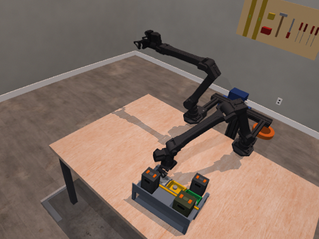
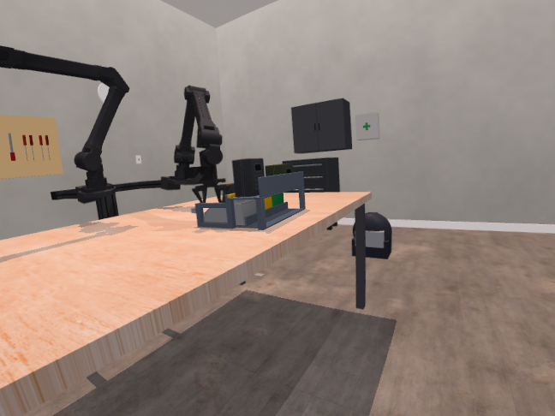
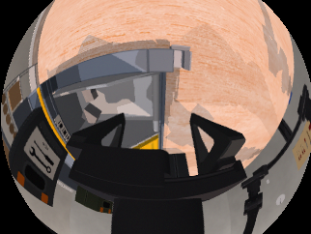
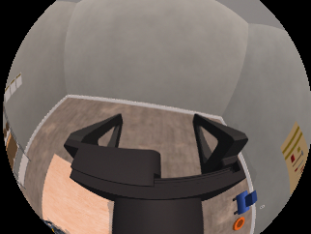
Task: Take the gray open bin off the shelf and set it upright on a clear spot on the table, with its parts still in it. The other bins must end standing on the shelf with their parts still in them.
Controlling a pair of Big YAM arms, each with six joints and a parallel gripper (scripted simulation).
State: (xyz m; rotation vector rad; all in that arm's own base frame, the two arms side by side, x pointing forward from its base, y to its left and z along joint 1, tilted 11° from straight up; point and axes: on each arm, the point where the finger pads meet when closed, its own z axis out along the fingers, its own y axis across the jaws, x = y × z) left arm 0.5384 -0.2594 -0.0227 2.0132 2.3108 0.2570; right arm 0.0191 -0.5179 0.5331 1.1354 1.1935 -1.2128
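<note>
Now: left hand 80 mm short of the gray open bin, 10 mm to the right of it and 30 mm above it. The rest, counted from my left hand: yellow bin: 70 mm ahead, 120 mm to the left, 30 mm below; then gray shelf: 90 mm ahead, 130 mm to the left; then green bin: 50 mm ahead, 230 mm to the left, 30 mm below.
</note>
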